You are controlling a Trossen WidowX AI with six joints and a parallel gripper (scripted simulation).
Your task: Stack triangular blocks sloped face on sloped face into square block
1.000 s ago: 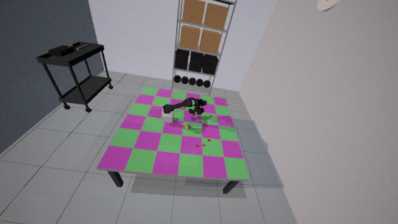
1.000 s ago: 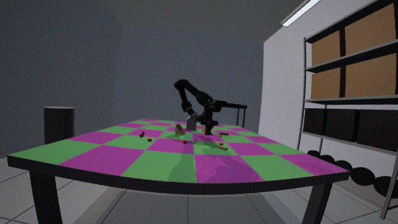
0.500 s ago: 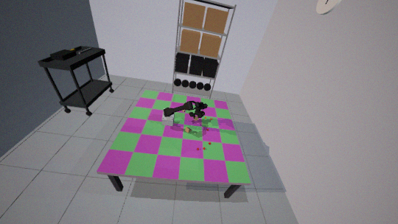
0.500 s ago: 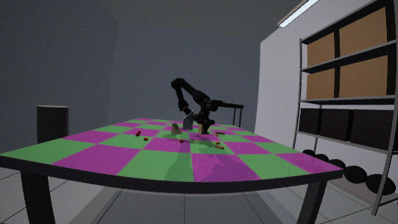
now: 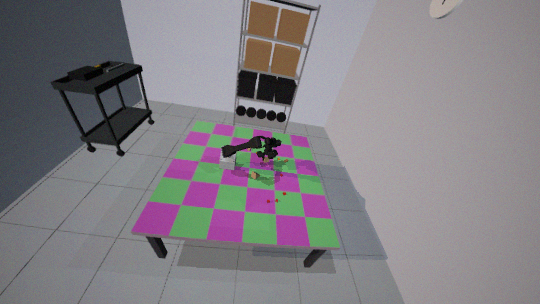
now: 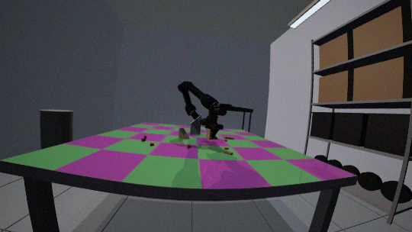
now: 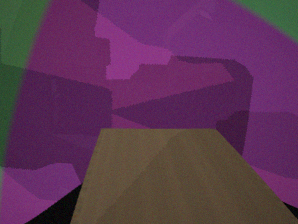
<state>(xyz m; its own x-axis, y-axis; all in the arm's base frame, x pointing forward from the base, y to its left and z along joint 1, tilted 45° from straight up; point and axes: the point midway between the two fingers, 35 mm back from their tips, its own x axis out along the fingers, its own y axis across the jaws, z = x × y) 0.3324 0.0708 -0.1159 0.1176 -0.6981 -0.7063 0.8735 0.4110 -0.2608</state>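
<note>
My gripper tip is 10 mm to the left of the triangular block and 10 mm below it.
</note>
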